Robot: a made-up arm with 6 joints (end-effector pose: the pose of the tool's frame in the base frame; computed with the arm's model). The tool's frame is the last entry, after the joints.
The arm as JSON. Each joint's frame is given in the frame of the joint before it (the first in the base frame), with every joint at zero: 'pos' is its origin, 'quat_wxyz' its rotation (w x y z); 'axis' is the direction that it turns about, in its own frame. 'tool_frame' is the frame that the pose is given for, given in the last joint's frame.
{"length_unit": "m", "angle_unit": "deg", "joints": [
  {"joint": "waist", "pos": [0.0, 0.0, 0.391], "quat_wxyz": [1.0, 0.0, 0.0, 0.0], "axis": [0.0, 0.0, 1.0]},
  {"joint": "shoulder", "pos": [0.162, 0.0, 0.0], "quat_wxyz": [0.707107, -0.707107, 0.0, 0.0], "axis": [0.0, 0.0, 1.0]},
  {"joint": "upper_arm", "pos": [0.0, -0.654, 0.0], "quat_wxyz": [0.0, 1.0, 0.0, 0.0], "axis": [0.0, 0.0, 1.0]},
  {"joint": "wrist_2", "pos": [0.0, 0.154, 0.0], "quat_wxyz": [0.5, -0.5, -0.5, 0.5], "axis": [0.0, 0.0, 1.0]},
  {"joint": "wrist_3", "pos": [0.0, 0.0, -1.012], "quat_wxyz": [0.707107, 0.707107, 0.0, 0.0], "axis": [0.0, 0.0, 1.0]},
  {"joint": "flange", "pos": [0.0, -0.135, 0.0], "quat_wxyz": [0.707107, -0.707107, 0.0, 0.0], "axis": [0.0, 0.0, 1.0]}
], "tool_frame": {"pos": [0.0, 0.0, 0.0], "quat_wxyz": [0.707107, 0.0, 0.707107, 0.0]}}
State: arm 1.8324 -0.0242 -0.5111 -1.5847 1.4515 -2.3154
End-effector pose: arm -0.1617 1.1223 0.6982 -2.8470 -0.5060 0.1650
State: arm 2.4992 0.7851 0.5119 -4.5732 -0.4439 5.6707
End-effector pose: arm -1.3747 1.1003 0.7037 -0.9133 -1.1263 1.8629
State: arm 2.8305 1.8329 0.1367 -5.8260 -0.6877 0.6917
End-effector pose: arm -0.6839 0.2596 -0.8957 2.1941 0.4606 -0.8543
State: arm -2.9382 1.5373 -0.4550 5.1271 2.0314 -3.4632
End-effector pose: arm -0.6209 -0.0150 -0.5387 -1.1642 -2.6791 -0.2535
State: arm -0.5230 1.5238 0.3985 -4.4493 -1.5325 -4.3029
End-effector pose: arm 1.1688 -0.8242 -0.4147 1.0186 -1.4475 -1.3360
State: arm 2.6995 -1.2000 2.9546 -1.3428 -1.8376 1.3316
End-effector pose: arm 0.7219 -0.4820 -0.2664 1.1908 -2.0813 -0.5530
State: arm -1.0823 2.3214 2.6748 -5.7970 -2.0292 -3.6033
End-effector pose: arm 0.6622 -1.3665 0.3186 -0.9212 1.6893 1.3385
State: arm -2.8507 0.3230 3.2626 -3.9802 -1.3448 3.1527
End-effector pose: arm 0.6425 0.2945 0.9832 -1.9995 -1.0987 1.4682
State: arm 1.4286 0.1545 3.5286 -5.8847 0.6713 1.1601
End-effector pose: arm -0.1416 -0.7593 0.5545 1.6345 -1.0065 -2.1371
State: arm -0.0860 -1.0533 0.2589 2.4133 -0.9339 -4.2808
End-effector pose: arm -0.3591 -0.0415 1.8306 1.3704 -1.9695 1.4280
